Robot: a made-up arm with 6 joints. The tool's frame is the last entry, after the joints. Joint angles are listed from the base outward. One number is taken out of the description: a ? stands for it. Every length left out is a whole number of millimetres.
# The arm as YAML. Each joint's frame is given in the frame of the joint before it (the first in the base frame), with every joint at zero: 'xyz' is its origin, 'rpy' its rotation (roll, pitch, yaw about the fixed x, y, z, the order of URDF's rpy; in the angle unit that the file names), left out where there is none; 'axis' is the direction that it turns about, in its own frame. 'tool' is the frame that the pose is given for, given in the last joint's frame.
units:
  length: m
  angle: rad
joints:
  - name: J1
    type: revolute
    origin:
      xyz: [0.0, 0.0, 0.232]
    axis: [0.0, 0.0, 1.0]
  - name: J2
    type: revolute
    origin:
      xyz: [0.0, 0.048, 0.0]
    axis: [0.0, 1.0, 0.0]
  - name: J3
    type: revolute
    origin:
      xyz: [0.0, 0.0, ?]
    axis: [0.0, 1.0, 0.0]
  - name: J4
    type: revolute
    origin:
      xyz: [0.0, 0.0, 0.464]
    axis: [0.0, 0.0, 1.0]
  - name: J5
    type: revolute
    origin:
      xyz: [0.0, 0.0, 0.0]
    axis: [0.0, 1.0, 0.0]
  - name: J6
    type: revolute
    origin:
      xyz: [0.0, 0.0, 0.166]
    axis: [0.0, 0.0, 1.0]
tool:
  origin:
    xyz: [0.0, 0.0, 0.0]
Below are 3 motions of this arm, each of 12 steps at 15 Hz.
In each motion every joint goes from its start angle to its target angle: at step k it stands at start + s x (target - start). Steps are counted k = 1, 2, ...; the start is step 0. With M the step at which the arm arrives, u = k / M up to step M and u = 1 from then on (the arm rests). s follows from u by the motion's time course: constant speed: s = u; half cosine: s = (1 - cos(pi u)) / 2; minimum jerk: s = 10 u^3 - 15 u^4 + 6 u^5.
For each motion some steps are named. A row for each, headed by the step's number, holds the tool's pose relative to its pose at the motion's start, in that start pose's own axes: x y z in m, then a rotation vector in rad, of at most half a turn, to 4 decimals.
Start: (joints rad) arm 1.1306 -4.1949 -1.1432 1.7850 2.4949 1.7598
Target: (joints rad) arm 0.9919 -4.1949 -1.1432 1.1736 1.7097 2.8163
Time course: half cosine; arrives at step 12
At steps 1, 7, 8, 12:
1: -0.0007 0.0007 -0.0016 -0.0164 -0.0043 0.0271
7: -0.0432 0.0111 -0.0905 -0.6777 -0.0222 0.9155
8: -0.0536 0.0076 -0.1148 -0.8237 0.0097 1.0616
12: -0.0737 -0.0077 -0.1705 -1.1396 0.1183 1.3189

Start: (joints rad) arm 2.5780 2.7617 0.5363 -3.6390 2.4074 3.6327
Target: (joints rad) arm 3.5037 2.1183 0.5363 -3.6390 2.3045 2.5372
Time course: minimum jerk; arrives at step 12
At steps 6, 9, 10, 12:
6: 0.1714 0.1030 0.3566 -0.4676 -0.1309 -0.3029
9: 0.2853 0.4217 0.5749 -0.6980 -0.4428 -0.4493
10: 0.2951 0.4930 0.6002 -0.7177 -0.5080 -0.4649
12: 0.2986 0.5317 0.6117 -0.7254 -0.5427 -0.4719

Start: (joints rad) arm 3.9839 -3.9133 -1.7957 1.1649 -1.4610 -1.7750
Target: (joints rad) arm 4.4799 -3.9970 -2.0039 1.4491 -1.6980 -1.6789
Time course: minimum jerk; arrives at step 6
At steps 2, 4, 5, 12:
2: -0.0420 0.0042 -0.0649 -0.0057 0.1433 0.1092
4: -0.1728 -0.0128 -0.2294 -0.0161 0.5770 0.3537
5: -0.2161 -0.0257 -0.2735 -0.0182 0.7163 0.4094
12: -0.2251 -0.0288 -0.2821 -0.0186 0.7451 0.4197

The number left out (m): 0.827
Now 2 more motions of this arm.
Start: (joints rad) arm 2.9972 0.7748 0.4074 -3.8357 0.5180 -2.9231
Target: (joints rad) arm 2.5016 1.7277 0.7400 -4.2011 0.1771 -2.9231
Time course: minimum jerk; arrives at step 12
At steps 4, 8, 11, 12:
4: 0.3411 0.0365 -0.1278 -0.0640 0.3620 -0.0420
8: 0.9741 0.1222 -0.8792 -0.2521 1.3229 -0.0189
11: 1.0412 0.1833 -1.2089 -0.3370 1.6326 0.0538
12: 1.0418 0.1852 -1.2170 -0.3393 1.6400 0.0561

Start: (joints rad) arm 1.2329 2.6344 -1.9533 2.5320 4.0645 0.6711
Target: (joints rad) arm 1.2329 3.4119 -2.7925 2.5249 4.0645 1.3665
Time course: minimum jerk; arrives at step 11
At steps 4, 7, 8, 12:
4: -0.0926 0.1339 0.0334 0.0119 0.0066 0.1869
7: -0.2369 0.4156 0.0173 0.0375 0.0132 0.5410
8: -0.2659 0.4918 -0.0042 0.0448 0.0136 0.6340
12: -0.2909 0.5682 -0.0328 0.0524 0.0133 0.7278

